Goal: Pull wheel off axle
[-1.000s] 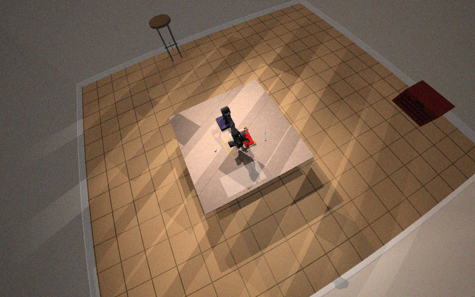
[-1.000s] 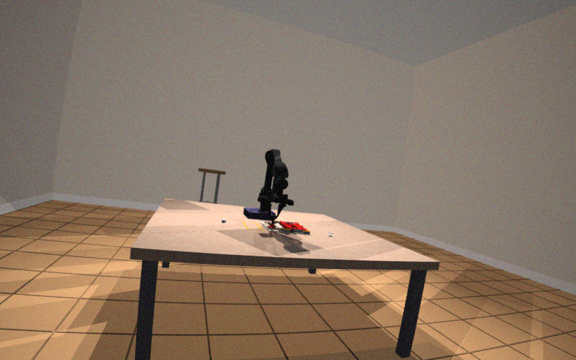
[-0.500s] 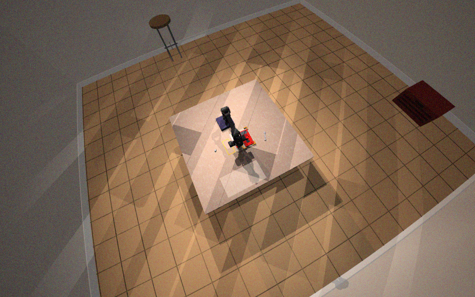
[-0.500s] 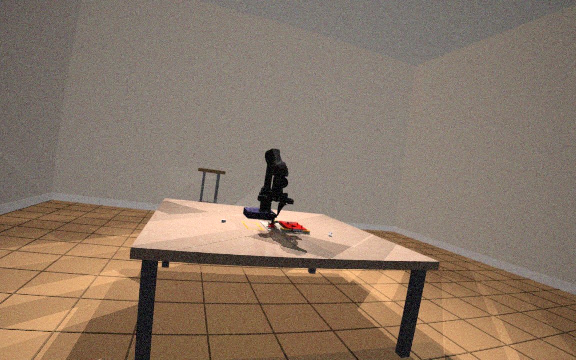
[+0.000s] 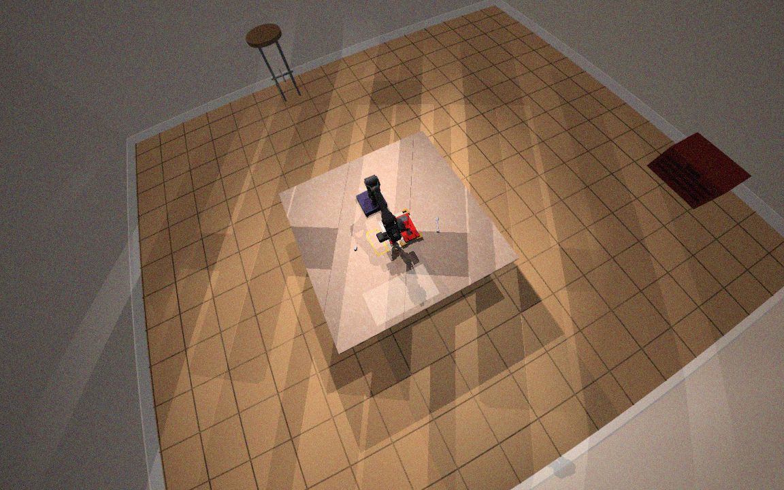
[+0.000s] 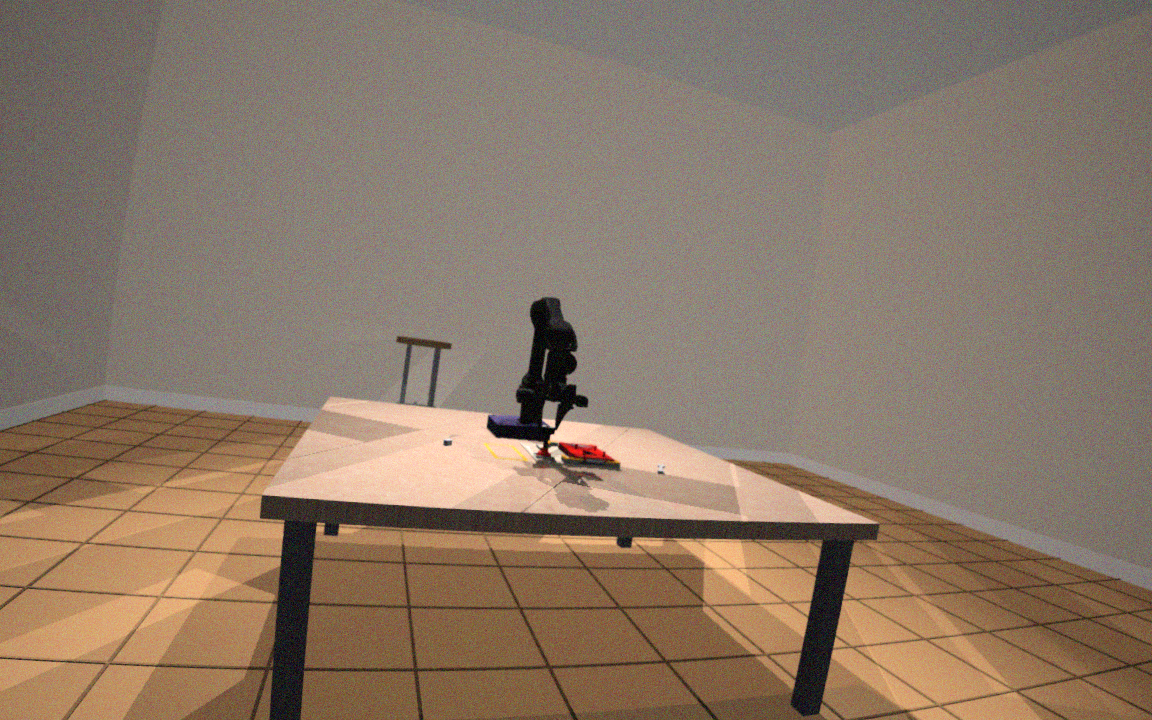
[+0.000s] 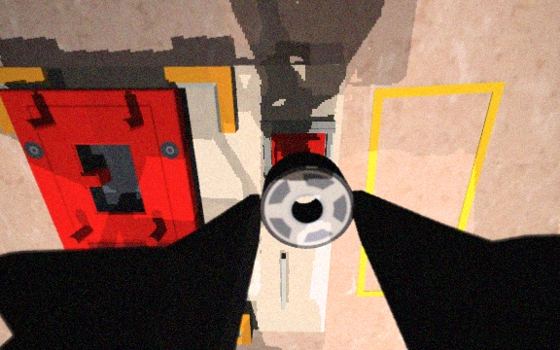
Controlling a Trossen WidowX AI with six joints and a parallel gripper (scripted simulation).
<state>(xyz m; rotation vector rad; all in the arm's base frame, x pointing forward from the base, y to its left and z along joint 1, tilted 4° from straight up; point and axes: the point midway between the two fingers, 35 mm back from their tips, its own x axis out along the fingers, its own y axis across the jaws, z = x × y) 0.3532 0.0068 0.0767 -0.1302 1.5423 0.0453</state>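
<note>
My gripper tip is now 4 cm above the axle block.
</note>
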